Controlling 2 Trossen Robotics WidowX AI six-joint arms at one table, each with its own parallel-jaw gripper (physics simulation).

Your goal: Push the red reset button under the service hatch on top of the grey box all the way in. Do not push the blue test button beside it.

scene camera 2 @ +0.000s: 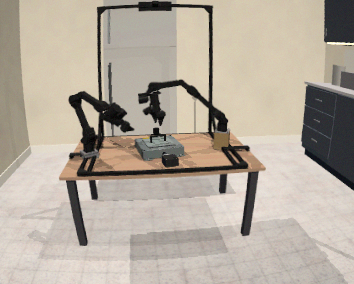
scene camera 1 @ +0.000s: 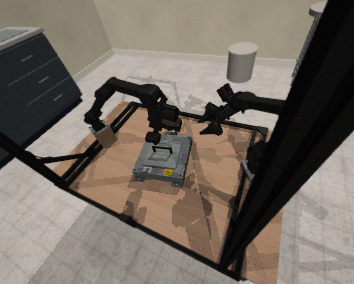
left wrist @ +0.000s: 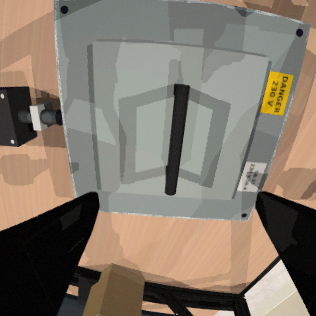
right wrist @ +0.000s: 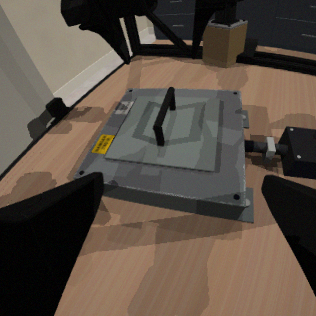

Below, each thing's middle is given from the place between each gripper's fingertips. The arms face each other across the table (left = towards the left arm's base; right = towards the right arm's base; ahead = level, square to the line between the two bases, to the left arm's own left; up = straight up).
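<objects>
Counting from my right hand, the service hatch [scene camera 1: 165, 154] is 11 cm below, 9 cm behind and 18 cm to the left. The grey box [scene camera 1: 176, 176] is 17 cm below that same right hand of mine, 4 cm behind it and 18 cm to the left of it.
My left gripper is 10 cm above the service hatch, while the grey box is 15 cm below my left hand, 5 cm ahead of it and 1 cm to the right of it.
</objects>
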